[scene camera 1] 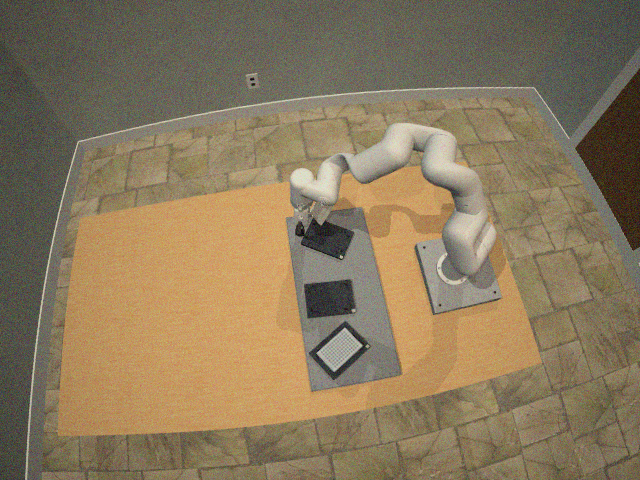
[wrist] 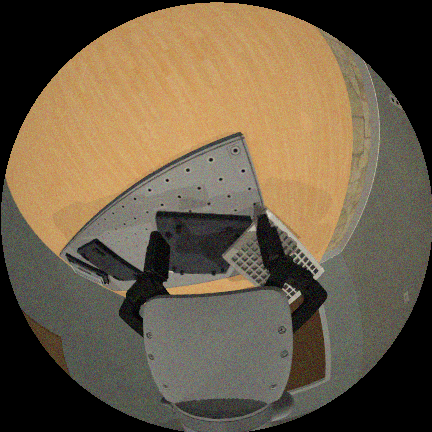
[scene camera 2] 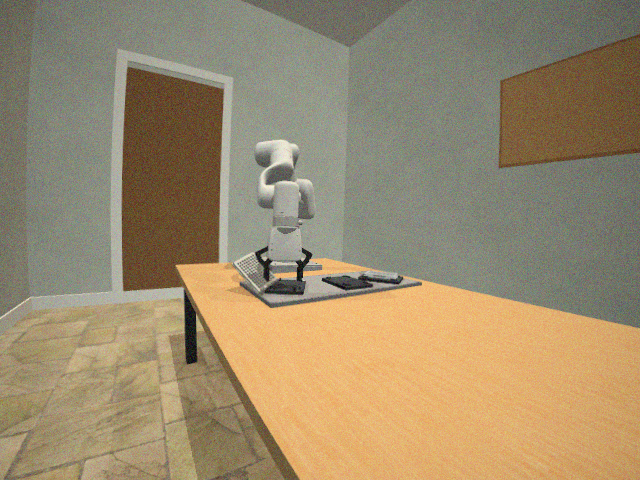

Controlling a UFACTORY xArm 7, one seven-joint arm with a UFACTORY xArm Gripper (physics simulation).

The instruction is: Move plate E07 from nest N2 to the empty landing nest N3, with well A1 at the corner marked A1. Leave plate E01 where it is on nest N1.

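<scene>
A pale gridded plate [scene camera 1: 322, 211] [scene camera 2: 250, 268] [wrist: 247, 257], its label unreadable, is steeply tilted at the side of the far black nest [scene camera 1: 327, 238] [scene camera 2: 290, 287] [wrist: 200, 242], whose seat is bare. My gripper [scene camera 1: 306, 229] [scene camera 2: 283, 276] [wrist: 208, 231] is open over that nest. The plate is outside the fingers, behind one finger in the wrist view; whether they touch is unclear. The middle black nest [scene camera 1: 329, 298] [scene camera 2: 346, 282] [wrist: 107, 260] is empty, with a light dot [scene camera 1: 353, 310] at one corner. Another plate [scene camera 1: 339, 349] [scene camera 2: 379, 275] lies flat in the near nest [scene camera 1: 320, 360]. Nest labels are unreadable.
The nests stand in a row on a grey board [scene camera 1: 372, 289] [scene camera 2: 310, 298] [wrist: 220, 175] with holes. The board lies on the wooden table [scene camera 1: 180, 310] [scene camera 2: 439, 372] [wrist: 175, 85]. The arm's base plate [scene camera 1: 434, 294] is to the right of the board in scene camera 1.
</scene>
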